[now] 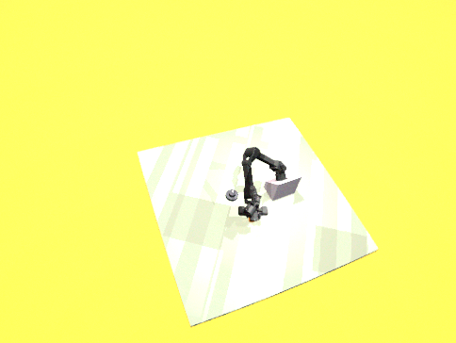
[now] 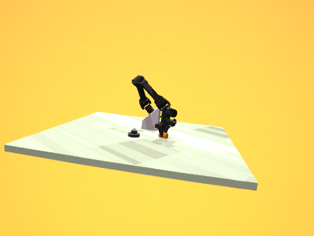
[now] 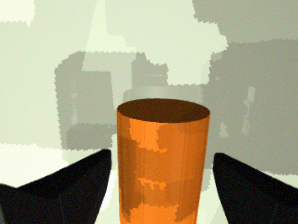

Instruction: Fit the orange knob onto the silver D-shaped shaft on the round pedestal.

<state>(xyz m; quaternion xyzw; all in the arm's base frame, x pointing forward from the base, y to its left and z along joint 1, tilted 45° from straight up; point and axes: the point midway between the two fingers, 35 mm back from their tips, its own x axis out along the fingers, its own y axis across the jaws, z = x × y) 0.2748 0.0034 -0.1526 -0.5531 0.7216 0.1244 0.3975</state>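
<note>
Now: the orange knob 1 cm to the left of my gripper tip and 1 cm above it. The rest, counted from my gripper tip: dark round pedestal 3 cm ahead, 21 cm to the right, 2 cm above.
</note>
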